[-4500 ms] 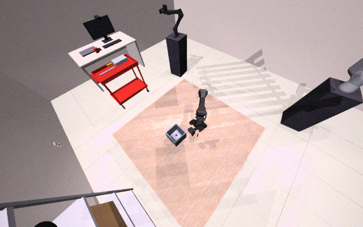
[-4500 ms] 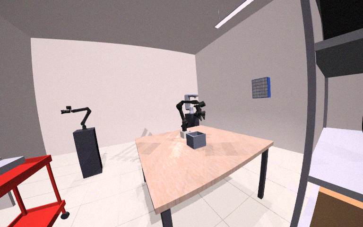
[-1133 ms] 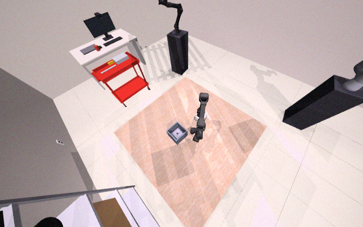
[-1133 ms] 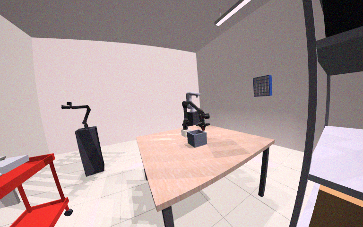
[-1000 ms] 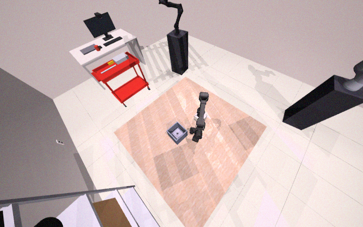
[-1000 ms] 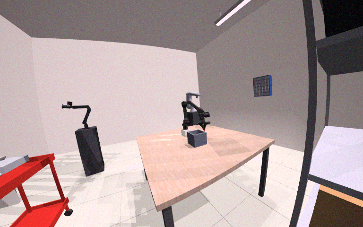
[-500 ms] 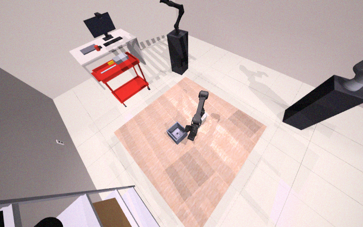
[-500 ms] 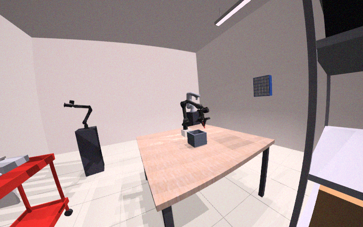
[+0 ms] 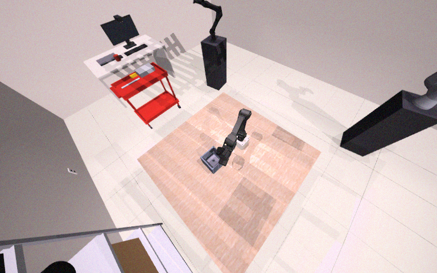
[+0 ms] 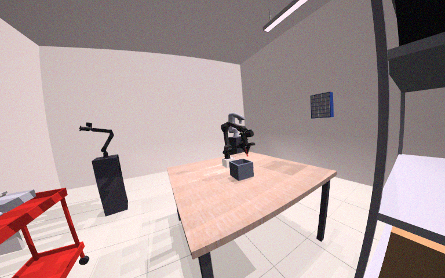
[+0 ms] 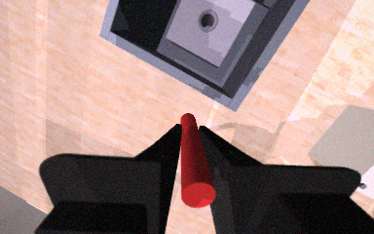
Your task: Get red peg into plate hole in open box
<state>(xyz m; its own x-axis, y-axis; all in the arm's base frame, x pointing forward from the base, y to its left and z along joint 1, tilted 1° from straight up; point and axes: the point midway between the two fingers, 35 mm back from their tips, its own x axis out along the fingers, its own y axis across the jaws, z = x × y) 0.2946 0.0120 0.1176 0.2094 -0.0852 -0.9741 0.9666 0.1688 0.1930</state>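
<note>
My gripper tip is 2 cm short of the light plate, 11 cm to the left of it and 14 cm above it. Also, from my gripper tip: red peg (2 cm above).
</note>
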